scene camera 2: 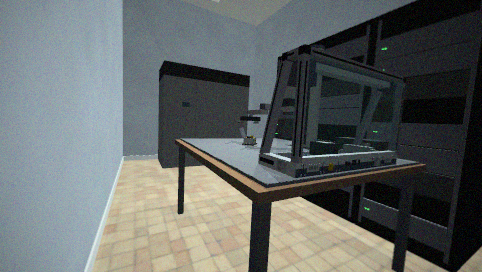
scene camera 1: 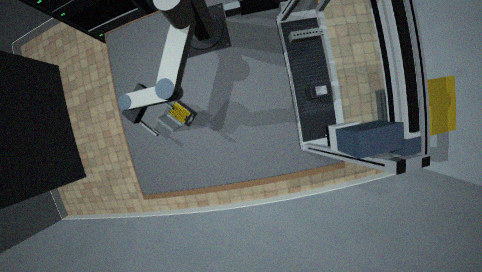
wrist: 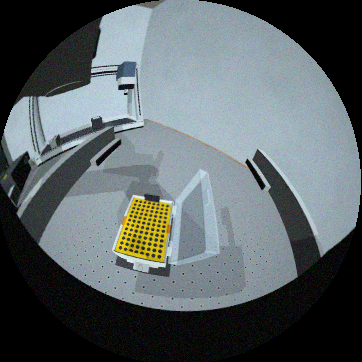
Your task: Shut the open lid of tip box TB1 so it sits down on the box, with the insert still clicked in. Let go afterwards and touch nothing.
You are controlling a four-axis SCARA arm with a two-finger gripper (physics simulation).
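Frame: origin at the arm's base, x ahead, y right, z down, level; metres.
Where they show: gripper, between the fingertips: (scene camera 2: pixel 245 121) (scene camera 1: pixel 165 122) (wrist: pixel 185 139); arm's base, origin of its link: (scene camera 1: pixel 204 31).
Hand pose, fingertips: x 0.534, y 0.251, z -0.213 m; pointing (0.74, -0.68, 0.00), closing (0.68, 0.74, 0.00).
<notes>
Each offset is from my fingertips to the top centre of the thing. "pt": to the spot under its first point.
Tip box TB1 @[dx -0.049, dy -0.017, dz +0.134 m] (scene camera 2: pixel 249 142) (wrist: pixel 125 257) sits upright on the table, with its yellow perforated insert @[dx -0.049, dy -0.017, dz +0.126 m] (scene camera 1: pixel 179 112) (wrist: pixel 145 227) lying level inside. Orange tabs show at both long sides of the insert; whether they are clicked cannot be told. The clear lid @[dx -0.003, dy +0.032, dz +0.047 m] (scene camera 1: pixel 170 121) (scene camera 2: pixel 242 133) (wrist: pixel 211 220) stands open, tilted outward along one long side, to the right of the box in the wrist view. My gripper (scene camera 1: pixel 161 116) (wrist: pixel 185 139) is wide open and empty, above the box and lid. Its fingers stand far apart, and neither visibly touches the lid.
A framed machine (scene camera 1: pixel 295 90) (scene camera 2: pixel 300 100) with a dark deck and a blue block @[pt dx +0.195, dy -0.745, dz -0.287 m] (scene camera 1: pixel 367 140) (wrist: pixel 126 70) stands at the table's other end. The table's wooden edge (scene camera 1: pixel 240 182) (scene camera 2: pixel 220 170) bounds the grey top. A black cabinet (scene camera 1: pixel 35 130) (scene camera 2: pixel 200 110) stands beyond the table.
</notes>
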